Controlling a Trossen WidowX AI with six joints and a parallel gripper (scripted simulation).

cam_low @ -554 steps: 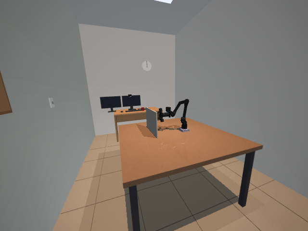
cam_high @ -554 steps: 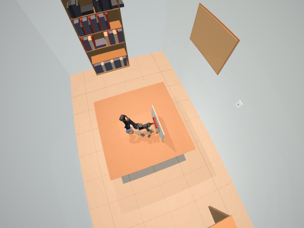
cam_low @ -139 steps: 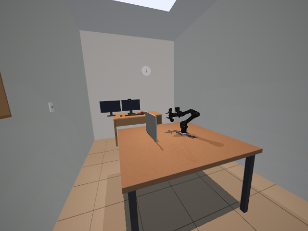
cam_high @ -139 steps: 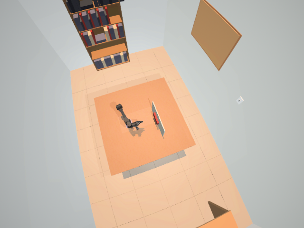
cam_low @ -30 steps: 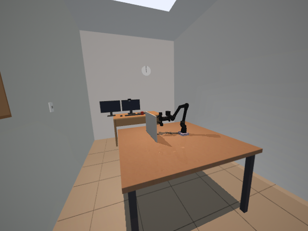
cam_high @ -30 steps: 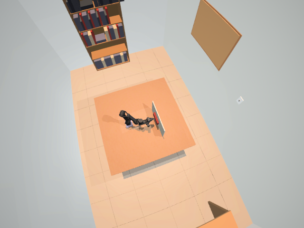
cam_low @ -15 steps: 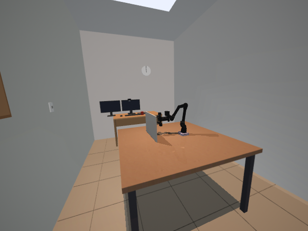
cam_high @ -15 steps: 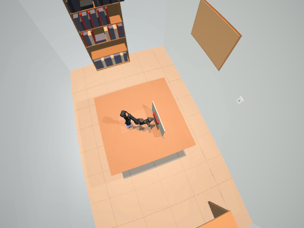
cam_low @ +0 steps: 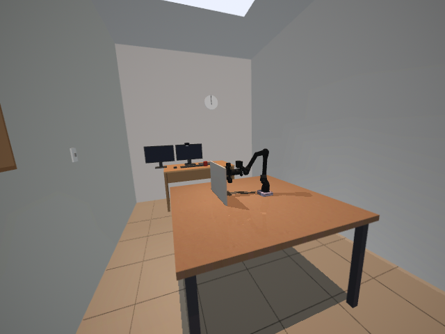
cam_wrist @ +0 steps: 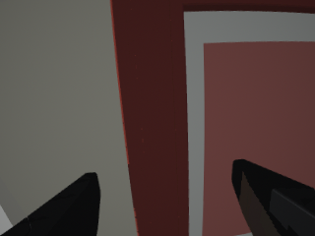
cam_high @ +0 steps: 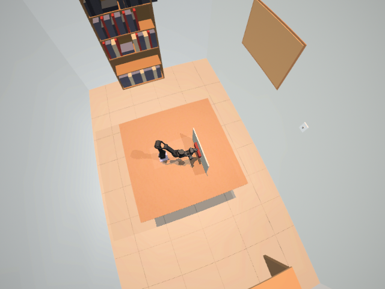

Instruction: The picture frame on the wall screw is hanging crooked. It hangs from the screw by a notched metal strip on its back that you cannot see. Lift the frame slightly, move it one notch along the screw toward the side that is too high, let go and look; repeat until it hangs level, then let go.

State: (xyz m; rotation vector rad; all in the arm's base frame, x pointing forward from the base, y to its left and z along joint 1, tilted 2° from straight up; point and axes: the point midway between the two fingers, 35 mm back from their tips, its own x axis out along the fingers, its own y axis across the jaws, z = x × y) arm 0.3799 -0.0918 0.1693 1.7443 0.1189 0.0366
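The red picture frame is 50 mm below my gripper tip, 10 mm to the left of it and 10 mm ahead of it. From my gripper tip the other things lie so: grey wall panel 60 mm below, 20 mm ahead.
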